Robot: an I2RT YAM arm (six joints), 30 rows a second.
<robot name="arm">
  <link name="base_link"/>
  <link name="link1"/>
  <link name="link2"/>
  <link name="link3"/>
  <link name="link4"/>
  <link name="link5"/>
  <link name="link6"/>
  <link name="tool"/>
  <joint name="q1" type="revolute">
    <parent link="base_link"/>
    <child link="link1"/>
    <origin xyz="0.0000 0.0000 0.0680" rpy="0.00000 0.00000 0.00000"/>
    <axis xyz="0 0 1"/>
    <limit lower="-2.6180" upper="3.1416"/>
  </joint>
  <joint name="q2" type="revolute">
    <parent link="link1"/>
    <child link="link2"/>
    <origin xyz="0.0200 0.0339 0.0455" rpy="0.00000 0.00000 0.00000"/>
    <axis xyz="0 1 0"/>
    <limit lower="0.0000" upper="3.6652"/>
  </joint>
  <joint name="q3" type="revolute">
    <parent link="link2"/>
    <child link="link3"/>
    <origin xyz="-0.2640 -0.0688 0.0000" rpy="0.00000 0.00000 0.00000"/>
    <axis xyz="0 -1 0"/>
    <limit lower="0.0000" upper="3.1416"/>
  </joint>
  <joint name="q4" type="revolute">
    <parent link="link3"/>
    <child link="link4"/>
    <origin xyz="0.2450 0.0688 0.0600" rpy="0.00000 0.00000 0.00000"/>
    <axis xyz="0 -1 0"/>
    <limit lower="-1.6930" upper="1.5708"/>
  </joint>
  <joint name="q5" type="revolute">
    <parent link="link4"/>
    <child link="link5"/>
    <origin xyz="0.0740 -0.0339 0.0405" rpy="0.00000 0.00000 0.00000"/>
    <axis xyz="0 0 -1"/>
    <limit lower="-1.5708" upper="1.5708"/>
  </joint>
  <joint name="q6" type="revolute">
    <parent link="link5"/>
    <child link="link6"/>
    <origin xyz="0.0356 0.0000 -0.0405" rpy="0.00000 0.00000 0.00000"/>
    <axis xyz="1 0 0"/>
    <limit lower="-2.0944" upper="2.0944"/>
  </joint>
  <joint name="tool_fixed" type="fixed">
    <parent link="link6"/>
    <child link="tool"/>
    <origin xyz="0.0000 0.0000 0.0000" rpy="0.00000 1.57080 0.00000"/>
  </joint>
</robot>
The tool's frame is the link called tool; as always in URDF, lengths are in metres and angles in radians.
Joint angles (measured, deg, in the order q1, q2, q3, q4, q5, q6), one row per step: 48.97 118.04 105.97 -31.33 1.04 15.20; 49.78 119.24 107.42 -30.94 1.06 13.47; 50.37 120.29 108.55 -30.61 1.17 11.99; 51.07 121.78 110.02 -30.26 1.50 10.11; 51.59 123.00 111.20 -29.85 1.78 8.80; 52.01 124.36 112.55 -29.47 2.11 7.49; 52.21 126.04 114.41 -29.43 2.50 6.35; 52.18 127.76 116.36 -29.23 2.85 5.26; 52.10 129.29 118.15 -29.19 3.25 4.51; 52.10 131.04 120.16 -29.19 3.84 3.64; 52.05 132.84 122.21 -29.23 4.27 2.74; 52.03 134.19 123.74 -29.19 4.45 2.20; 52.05 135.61 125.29 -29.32 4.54 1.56; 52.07 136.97 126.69 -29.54 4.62 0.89
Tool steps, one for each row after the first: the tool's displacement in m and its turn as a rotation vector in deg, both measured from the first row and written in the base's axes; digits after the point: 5 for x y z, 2 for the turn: -0.00144 0.00870 -0.00066 -0.37 -1.37 1.98; -0.00218 0.01547 -0.00213 -0.83 -2.50 3.49; -0.00265 0.02402 -0.00528 -1.63 -3.92 5.21; -0.00275 0.03080 -0.00794 -2.11 -5.03 6.40; -0.00196 0.03741 -0.01092 -2.61 -6.17 7.44; 0.00087 0.04354 -0.01427 -3.19 -7.13 8.10; 0.00544 0.04863 -0.01739 -3.58 -8.18 8.51; 0.00979 0.05263 -0.02019 -3.94 -8.97 8.61; 0.01401 0.05747 -0.02385 -4.48 -9.89 8.73; 0.01849 0.06203 -0.02798 -5.00 -10.71 8.93; 0.02164 0.06557 -0.03114 -5.21 -11.23 9.12; 0.02436 0.06928 -0.03519 -5.59 -11.62 9.49; 0.02677 0.07260 -0.03980 -6.10 -11.90 9.92
